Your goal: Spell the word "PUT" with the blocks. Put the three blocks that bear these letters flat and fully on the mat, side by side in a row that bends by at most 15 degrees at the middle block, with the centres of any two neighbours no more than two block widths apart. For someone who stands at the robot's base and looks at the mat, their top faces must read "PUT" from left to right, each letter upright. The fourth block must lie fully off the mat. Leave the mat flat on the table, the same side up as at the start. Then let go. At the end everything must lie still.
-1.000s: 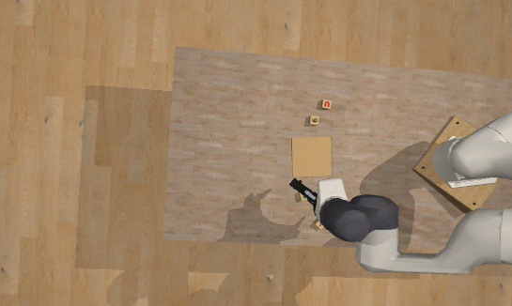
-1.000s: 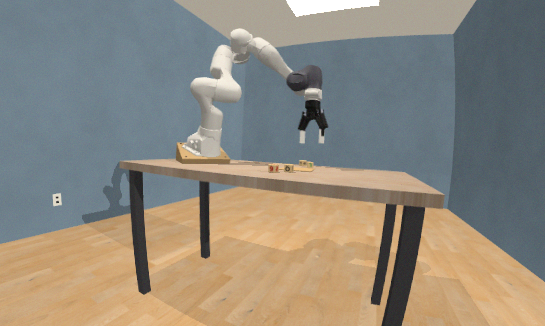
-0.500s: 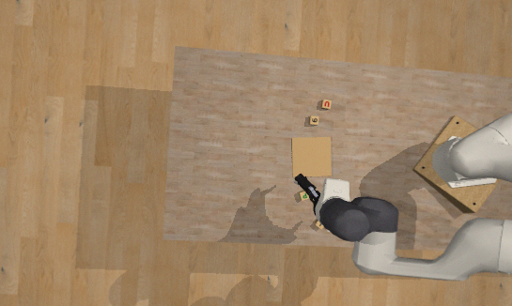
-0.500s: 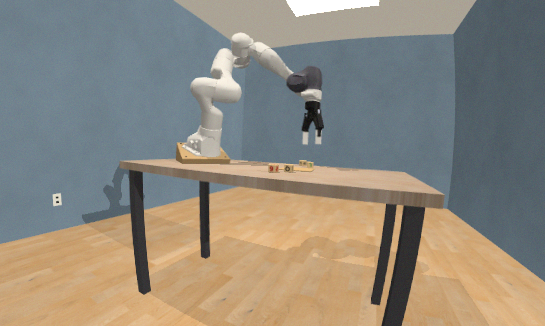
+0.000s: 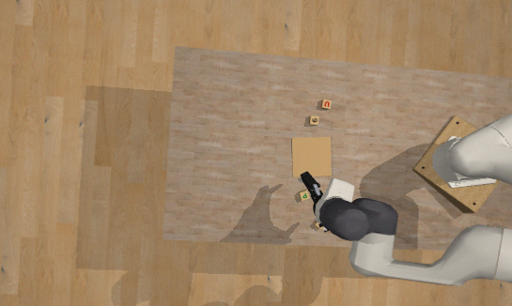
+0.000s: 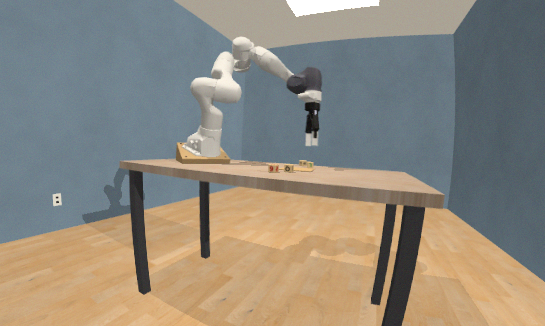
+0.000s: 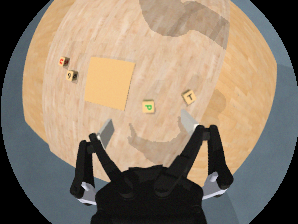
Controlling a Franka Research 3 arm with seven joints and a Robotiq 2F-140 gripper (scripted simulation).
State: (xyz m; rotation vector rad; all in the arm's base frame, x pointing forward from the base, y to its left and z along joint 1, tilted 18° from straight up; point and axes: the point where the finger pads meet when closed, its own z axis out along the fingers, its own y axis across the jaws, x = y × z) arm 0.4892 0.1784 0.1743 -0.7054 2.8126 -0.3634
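Right now the green P block is 11 cm below my hand. Round my hand: T block: 7 cm behind, 10 cm to the left, 11 cm below; block marked 6: 2 cm behind, 26 cm to the right, 11 cm below; tan mat: 2 cm behind, 13 cm to the right, 12 cm below.
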